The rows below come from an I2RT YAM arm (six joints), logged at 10 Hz.
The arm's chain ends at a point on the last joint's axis. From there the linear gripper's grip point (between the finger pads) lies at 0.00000 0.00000 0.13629 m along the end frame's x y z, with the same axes.
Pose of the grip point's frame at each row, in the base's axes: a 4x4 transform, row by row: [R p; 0 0 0 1], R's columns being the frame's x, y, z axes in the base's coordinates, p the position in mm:
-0.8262, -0.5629, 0.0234, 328.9; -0.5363, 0.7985, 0.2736, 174.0; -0.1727, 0.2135, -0.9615, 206.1; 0, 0, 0, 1
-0.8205, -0.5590, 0.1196, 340.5; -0.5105, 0.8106, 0.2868, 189.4; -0.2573, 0.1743, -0.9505, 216.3; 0, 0, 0, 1
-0.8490, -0.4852, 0.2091, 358.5; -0.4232, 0.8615, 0.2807, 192.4; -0.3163, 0.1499, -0.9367, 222.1; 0, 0, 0, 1
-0.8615, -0.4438, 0.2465, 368.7; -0.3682, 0.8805, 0.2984, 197.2; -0.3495, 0.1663, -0.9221, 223.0; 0, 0, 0, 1
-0.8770, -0.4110, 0.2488, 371.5; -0.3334, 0.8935, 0.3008, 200.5; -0.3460, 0.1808, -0.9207, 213.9; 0, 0, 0, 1
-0.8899, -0.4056, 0.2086, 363.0; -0.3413, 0.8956, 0.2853, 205.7; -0.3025, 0.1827, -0.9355, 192.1; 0, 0, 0, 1
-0.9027, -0.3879, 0.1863, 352.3; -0.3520, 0.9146, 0.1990, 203.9; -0.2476, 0.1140, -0.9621, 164.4; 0, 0, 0, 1
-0.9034, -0.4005, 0.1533, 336.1; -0.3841, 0.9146, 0.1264, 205.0; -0.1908, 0.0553, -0.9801, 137.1; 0, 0, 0, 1
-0.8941, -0.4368, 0.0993, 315.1; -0.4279, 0.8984, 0.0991, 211.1; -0.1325, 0.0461, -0.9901, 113.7; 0, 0, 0, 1
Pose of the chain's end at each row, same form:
-0.8262, -0.5629, 0.0234, 325.7; -0.5363, 0.7985, 0.2736, 136.7; -0.1727, 0.2135, -0.9615, 337.1; 0, 0, 0, 1
-0.8205, -0.5590, 0.1196, 324.2; -0.5105, 0.8106, 0.2868, 150.3; -0.2573, 0.1743, -0.9505, 345.8; 0, 0, 0, 1
-0.8490, -0.4852, 0.2091, 330.0; -0.4232, 0.8615, 0.2807, 154.1; -0.3163, 0.1499, -0.9367, 349.8; 0, 0, 0, 1
-0.8615, -0.4438, 0.2465, 335.1; -0.3682, 0.8805, 0.2984, 156.5; -0.3495, 0.1663, -0.9221, 348.7; 0, 0, 0, 1
-0.8770, -0.4110, 0.2488, 337.6; -0.3334, 0.8935, 0.3008, 159.5; -0.3460, 0.1808, -0.9207, 339.4; 0, 0, 0, 1
-0.8899, -0.4056, 0.2086, 334.6; -0.3413, 0.8956, 0.2853, 166.8; -0.3025, 0.1827, -0.9355, 319.6; 0, 0, 0, 1
-0.9027, -0.3879, 0.1863, 326.9; -0.3520, 0.9146, 0.1990, 176.8; -0.2476, 0.1140, -0.9621, 295.5; 0, 0, 0, 1
-0.9034, -0.4005, 0.1533, 315.2; -0.3841, 0.9146, 0.1264, 187.8; -0.1908, 0.0553, -0.9801, 270.7; 0, 0, 0, 1
-0.8941, -0.4368, 0.0993, 301.6; -0.4279, 0.8984, 0.0991, 197.6; -0.1325, 0.0461, -0.9901, 248.6; 0, 0, 0, 1

